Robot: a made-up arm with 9 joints. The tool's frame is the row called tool. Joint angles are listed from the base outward.
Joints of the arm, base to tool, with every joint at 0 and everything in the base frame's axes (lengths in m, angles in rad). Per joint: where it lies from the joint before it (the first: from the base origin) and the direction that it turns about. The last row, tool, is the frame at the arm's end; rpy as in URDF.
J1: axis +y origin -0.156 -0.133 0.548
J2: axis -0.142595 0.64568 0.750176 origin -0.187 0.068 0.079
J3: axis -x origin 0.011 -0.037 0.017
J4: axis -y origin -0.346 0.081 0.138
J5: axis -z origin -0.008 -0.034 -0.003
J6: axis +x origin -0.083 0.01 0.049
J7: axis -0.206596 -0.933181 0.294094 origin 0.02 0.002 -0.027
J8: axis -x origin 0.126 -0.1 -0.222
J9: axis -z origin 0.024 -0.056 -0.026
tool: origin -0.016 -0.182 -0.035 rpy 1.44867 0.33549 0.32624
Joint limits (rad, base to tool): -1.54..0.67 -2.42..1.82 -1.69..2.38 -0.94..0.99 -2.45..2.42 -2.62..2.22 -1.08..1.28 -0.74..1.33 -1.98..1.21
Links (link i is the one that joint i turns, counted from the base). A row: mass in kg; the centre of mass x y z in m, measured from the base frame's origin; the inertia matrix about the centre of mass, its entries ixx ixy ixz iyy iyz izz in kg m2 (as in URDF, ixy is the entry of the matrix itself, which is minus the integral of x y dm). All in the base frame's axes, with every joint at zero. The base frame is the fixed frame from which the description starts. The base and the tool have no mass.
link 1: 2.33; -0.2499 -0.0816 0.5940; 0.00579 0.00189 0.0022 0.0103 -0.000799 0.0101
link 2: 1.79; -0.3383 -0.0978 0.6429; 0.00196 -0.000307 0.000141 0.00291 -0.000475 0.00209
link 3: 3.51; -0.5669 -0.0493 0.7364; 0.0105 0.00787 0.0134 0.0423 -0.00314 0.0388
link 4: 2.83; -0.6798 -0.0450 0.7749; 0.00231 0 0 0.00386 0 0.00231
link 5: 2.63; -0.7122 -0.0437 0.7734; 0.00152 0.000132 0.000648 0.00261 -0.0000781 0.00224
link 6: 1.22; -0.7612 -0.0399 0.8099; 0.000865 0 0 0.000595 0 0.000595
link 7: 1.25; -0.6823 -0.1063 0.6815; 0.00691 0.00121 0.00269 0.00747 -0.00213 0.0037
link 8: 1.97; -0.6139 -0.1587 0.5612; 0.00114 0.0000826 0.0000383 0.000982 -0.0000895 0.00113
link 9: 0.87; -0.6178 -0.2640 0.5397; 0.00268 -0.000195 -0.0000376 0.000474 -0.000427 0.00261
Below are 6 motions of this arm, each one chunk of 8 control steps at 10 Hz.
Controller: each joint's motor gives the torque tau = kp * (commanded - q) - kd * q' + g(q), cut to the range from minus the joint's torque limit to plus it. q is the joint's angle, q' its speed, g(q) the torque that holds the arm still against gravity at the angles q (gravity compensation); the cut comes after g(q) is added. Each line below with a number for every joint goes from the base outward.
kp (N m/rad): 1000 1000 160 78 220 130 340 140 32
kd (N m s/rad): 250 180 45 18 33 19 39 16 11
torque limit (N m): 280 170 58 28 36 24 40 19 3.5
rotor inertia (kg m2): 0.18 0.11 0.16 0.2 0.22 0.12 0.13 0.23 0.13
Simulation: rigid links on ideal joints. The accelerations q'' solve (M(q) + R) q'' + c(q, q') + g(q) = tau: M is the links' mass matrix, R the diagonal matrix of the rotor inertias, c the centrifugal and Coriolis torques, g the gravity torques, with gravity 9.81 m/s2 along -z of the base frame. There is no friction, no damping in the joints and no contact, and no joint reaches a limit. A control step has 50 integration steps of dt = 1/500 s. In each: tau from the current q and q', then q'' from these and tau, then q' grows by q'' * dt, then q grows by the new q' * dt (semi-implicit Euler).
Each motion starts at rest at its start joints. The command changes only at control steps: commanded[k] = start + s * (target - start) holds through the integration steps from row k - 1 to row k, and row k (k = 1, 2, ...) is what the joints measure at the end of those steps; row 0 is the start. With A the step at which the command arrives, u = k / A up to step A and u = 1 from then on. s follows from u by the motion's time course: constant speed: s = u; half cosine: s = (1 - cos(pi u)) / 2; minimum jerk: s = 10 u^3 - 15 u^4 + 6 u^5; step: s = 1 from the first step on.
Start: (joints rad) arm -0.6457 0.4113 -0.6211 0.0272 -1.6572 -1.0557 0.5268 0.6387 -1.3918
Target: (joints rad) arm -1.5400 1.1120 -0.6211 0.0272 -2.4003 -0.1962 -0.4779 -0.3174 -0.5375
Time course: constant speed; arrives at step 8
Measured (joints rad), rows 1 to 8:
1: -0.6809 0.4499 -0.6230 0.0329 -1.7027 -1.0075 0.4546 0.5708 -1.3657
2: -0.7417 0.5093 -0.6244 0.0341 -1.7704 -0.9275 0.3492 0.4695 -1.3187
3: -0.8198 0.5805 -0.6248 0.0339 -1.8507 -0.8325 0.2317 0.3564 -1.2561
4: -0.9096 0.6583 -0.6243 0.0331 -1.9379 -0.7302 0.1096 0.2390 -1.1823
5: -1.0070 0.7400 -0.6232 0.0315 -2.0290 -0.6241 -0.0141 0.1201 -1.1003
6: -1.1096 0.8239 -0.6219 0.0288 -2.1217 -0.5158 -0.1385 0.0007 -1.0122
7: -1.2155 0.9092 -0.6207 0.0249 -2.2150 -0.4064 -0.2633 -0.1191 -0.9197
8: -1.3236 0.9954 -0.6197 0.0201 -2.3081 -0.2963 -0.3885 -0.2389 -0.8238

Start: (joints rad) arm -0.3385 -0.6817 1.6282 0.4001 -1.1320 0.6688 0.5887 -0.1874 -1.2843
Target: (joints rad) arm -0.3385 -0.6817 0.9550 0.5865 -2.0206 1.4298 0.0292 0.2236 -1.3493
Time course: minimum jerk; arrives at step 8
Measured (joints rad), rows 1 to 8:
1: -0.3386 -0.6818 1.6249 0.4016 -1.1386 0.6744 0.5836 -0.1835 -1.2845
2: -0.3388 -0.6821 1.6048 0.4100 -1.1785 0.7087 0.5535 -0.1607 -1.2859
3: -0.3394 -0.6825 1.5565 0.4278 -1.2729 0.7903 0.4848 -0.1095 -1.2894
4: -0.3401 -0.6829 1.4780 0.4539 -1.4195 0.9178 0.3822 -0.0339 -1.2958
5: -0.3407 -0.6829 1.3776 0.4827 -1.5939 1.0707 0.2653 0.0515 -1.3047
6: -0.3404 -0.6824 1.2721 0.5076 -1.7599 1.2172 0.1592 0.1282 -1.3148
7: -0.3388 -0.6812 1.1802 0.5263 -1.8850 1.3266 0.0850 0.1808 -1.3241
8: -0.3370 -0.6801 1.1125 0.5407 -1.9567 1.3864 0.0486 0.2063 -1.3312

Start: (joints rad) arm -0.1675 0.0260 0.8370 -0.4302 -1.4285 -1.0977 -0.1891 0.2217 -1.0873
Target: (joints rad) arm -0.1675 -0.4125 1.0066 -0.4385 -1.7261 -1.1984 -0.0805 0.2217 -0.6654
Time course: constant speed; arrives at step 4
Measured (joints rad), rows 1 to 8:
1: -0.1659 -0.0198 0.8464 -0.4331 -1.4614 -1.1084 -0.1753 0.2212 -1.0622
2: -0.1659 -0.0936 0.8675 -0.4348 -1.5172 -1.1271 -0.1518 0.2214 -1.0165
3: -0.1664 -0.1831 0.8960 -0.4359 -1.5835 -1.1497 -0.1253 0.2216 -0.9553
4: -0.1670 -0.2814 0.9293 -0.4369 -1.6543 -1.1739 -0.0980 0.2218 -0.8826
5: -0.1686 -0.3388 0.9559 -0.4347 -1.6939 -1.1886 -0.0849 0.2222 -0.8266
6: -0.1690 -0.3711 0.9730 -0.4345 -1.7116 -1.1949 -0.0812 0.2221 -0.7849
7: -0.1689 -0.3893 0.9841 -0.4354 -1.7195 -1.1972 -0.0803 0.2219 -0.7539
8: -0.1686 -0.3994 0.9915 -0.4364 -1.7231 -1.1979 -0.0803 0.2217 -0.7309

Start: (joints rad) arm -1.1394 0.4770 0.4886 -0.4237 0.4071 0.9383 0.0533 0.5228 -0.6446
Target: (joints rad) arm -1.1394 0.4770 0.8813 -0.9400 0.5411 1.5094 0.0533 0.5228 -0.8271
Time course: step
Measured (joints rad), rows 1 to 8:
1: -1.1353 0.4804 0.6015 -0.5986 0.4725 1.1975 0.0555 0.5251 -0.6871
2: -1.1381 0.4769 0.6852 -0.7224 0.5037 1.3648 0.0505 0.5220 -0.7229
3: -1.1397 0.4758 0.7451 -0.8002 0.5217 1.4421 0.0510 0.5217 -0.7499
4: -1.1403 0.4758 0.7873 -0.8508 0.5316 1.4773 0.0522 0.5221 -0.7700
5: -1.1404 0.4761 0.8165 -0.8836 0.5366 1.4935 0.0529 0.5225 -0.7848
6: -1.1404 0.4764 0.8367 -0.9046 0.5391 1.5012 0.0532 0.5227 -0.7957
7: -1.1402 0.4766 0.8506 -0.9179 0.5403 1.5050 0.0533 0.5228 -0.8039
8: -1.1401 0.4767 0.8602 -0.9262 0.5408 1.5069 0.0534 0.5228 -0.8099

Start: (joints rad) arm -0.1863 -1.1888 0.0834 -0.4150 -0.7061 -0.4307 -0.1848 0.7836 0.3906
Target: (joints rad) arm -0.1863 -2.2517 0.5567 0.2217 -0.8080 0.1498 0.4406 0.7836 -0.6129
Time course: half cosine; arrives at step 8
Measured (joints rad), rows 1 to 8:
1: -0.1861 -1.2055 0.0880 -0.4071 -0.7075 -0.4211 -0.1712 0.7836 0.3816
2: -0.1858 -1.2637 0.1052 -0.3788 -0.7130 -0.3857 -0.1264 0.7834 0.3485
3: -0.1861 -1.3710 0.1398 -0.3259 -0.7239 -0.3184 -0.0486 0.7833 0.2839
4: -0.1869 -1.5201 0.1914 -0.2505 -0.7396 -0.2255 0.0536 0.7830 0.1877
5: -0.1875 -1.6932 0.2559 -0.1589 -0.7582 -0.1211 0.1665 0.7830 0.0665
6: -0.1876 -1.8669 0.3261 -0.0607 -0.7767 -0.0223 0.2739 0.7831 -0.0672
7: -0.1871 -2.0160 0.3925 0.0310 -0.7917 0.0567 0.3591 0.7835 -0.1966
8: -0.1864 -2.1190 0.4458 0.1021 -0.8011 0.1055 0.4089 0.7838 -0.3043

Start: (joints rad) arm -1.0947 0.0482 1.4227 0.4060 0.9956 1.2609 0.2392 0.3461 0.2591
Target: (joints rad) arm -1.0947 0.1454 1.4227 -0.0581 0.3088 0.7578 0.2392 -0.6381 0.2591
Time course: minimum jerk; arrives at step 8
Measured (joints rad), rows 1 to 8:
1: -1.0947 0.0488 1.4226 0.4039 0.9904 1.2572 0.2393 0.3370 0.2591
2: -1.0946 0.0528 1.4224 0.3906 0.9588 1.2345 0.2396 0.2833 0.2591
3: -1.0946 0.0621 1.4222 0.3556 0.8851 1.1810 0.2396 0.1616 0.2590
4: -1.0948 0.0768 1.4223 0.2959 0.7713 1.0979 0.2391 -0.0192 0.2588
5: -1.0950 0.0947 1.4227 0.2182 0.6366 0.9989 0.2381 -0.2262 0.2586
6: -1.0951 0.1123 1.4231 0.1362 0.5093 0.9047 0.2372 -0.4132 0.2586
7: -1.0950 0.1261 1.4232 0.0657 0.4147 0.8340 0.2366 -0.5409 0.2589
8: -1.0947 0.1347 1.4231 0.0165 0.3612 0.7940 0.2366 -0.6016 0.2592

